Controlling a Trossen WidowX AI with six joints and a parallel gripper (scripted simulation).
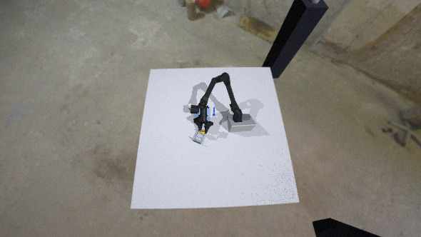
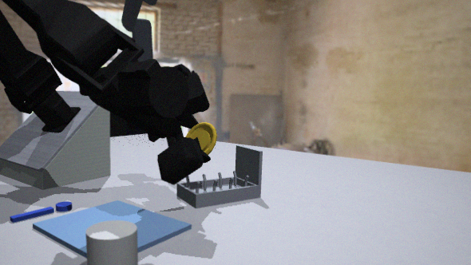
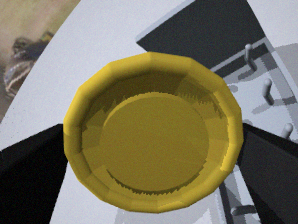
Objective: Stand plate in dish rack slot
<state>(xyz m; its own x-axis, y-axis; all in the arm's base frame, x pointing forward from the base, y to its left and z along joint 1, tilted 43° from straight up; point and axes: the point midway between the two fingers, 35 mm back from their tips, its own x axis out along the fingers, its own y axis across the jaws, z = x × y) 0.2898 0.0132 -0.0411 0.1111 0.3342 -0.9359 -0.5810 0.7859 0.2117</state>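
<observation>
Now: the grey dish rack 3 cm ahead of my gripper tip and 6 cm below it. Also, from my gripper tip: yellow plate 1 cm to the right; then white cylinder 9 cm ahead, 27 cm to the right, 6 cm below; then blue spoon 12 cm behind, 21 cm to the right, 8 cm below.
</observation>
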